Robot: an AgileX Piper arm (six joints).
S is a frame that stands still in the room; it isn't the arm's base.
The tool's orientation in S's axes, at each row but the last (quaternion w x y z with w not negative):
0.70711 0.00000 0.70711 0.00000
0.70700 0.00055 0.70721 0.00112
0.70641 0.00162 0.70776 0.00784
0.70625 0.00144 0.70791 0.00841
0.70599 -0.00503 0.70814 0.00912
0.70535 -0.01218 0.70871 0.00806
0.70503 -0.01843 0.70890 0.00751
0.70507 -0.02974 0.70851 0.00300
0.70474 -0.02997 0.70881 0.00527
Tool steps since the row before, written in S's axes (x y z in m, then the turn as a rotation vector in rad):
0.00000 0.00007 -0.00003 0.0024 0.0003 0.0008
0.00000 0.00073 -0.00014 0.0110 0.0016 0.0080
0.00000 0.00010 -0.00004 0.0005 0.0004 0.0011
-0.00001 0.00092 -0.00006 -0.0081 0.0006 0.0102
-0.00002 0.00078 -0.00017 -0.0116 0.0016 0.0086
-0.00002 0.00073 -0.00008 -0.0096 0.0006 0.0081
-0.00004 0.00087 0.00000 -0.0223 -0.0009 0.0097
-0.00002 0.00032 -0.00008 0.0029 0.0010 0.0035
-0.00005 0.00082 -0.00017 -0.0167 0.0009 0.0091
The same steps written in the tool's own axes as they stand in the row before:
0.00003 0.00007 0.00000 -0.0008 0.0003 0.0024
0.00014 0.00073 0.00000 -0.0080 0.0016 0.0110
0.00004 0.00010 0.00000 -0.0011 0.0004 0.0005
0.00007 0.00092 0.00000 -0.0102 0.0008 -0.0081
0.00017 0.00078 0.00000 -0.0086 0.0019 -0.0116
0.00008 0.00073 0.00000 -0.0081 0.0008 -0.0096
-0.00001 0.00087 -0.00001 -0.0096 -0.0002 -0.0224
0.00007 0.00032 0.00000 -0.0035 0.0007 0.0029
0.00014 0.00083 -0.00001 -0.0090 0.0014 -0.0167

